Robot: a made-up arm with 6 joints.
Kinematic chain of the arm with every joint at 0, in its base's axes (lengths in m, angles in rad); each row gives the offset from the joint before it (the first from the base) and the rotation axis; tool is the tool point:
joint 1: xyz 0 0 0.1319 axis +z
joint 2: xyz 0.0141 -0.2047 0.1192 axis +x
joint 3: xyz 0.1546 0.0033 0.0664 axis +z
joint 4: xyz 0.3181 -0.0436 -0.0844 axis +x
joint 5: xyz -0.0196 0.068 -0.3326 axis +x
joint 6: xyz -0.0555 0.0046 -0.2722 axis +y
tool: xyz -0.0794 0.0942 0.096
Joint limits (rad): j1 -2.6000..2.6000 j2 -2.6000..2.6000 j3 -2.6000..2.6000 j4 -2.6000..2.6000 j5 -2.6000..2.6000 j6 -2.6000..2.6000
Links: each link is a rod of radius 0.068 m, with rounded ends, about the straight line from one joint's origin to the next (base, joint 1, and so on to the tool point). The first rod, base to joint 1, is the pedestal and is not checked.
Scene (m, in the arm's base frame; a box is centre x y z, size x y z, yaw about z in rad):
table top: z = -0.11
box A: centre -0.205 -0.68 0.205 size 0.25 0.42 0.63 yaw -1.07
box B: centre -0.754 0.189 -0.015 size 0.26 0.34 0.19 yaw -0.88
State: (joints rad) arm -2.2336 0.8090 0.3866 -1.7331 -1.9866 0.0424
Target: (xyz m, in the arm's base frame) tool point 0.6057 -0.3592 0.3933
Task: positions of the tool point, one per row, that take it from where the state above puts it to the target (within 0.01 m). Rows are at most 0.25 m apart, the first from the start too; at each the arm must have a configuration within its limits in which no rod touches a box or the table.
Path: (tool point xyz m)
1: -0.6954 -0.1161 0.3154
2: -0.6361 -0.1693 0.4603
3: -0.5275 -0.1968 0.5796
4: -0.3921 -0.1914 0.6612
5: -0.2569 -0.1508 0.7043
6: -0.1473 -0.0803 0.7182
7: -0.1064 -0.1757 0.7086
8: -0.0277 -0.2496 0.7003
9: 0.0783 -0.2897 0.6933
10: 0.1980 -0.2884 0.6873
11: 0.3162 -0.2433 0.6816
12: 0.4699 -0.3519 0.5712
13: 0.6057 -0.3592 0.3933

